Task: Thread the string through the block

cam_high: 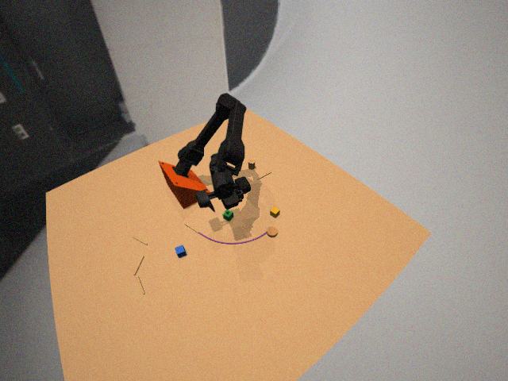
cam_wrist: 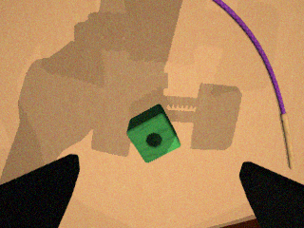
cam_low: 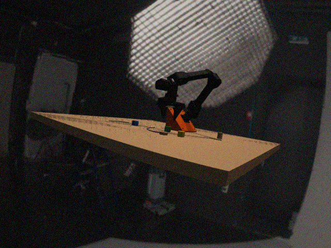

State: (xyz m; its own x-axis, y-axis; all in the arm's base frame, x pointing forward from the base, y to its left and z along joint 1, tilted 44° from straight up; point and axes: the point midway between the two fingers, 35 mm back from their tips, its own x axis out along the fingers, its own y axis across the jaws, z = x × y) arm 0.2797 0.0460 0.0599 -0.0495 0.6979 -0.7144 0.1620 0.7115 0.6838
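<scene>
Now: gripper tip 50 mm above the green cube. From my gripper tip the other things lie so: thin wooden stick 20 mm behind, 130 mm to the right, 70 mm below; then yellow cube 90 mm ahead, 160 mm to the left, 60 mm below; then round wooden button 150 mm ahead, 100 mm to the left, 60 mm below.
</scene>
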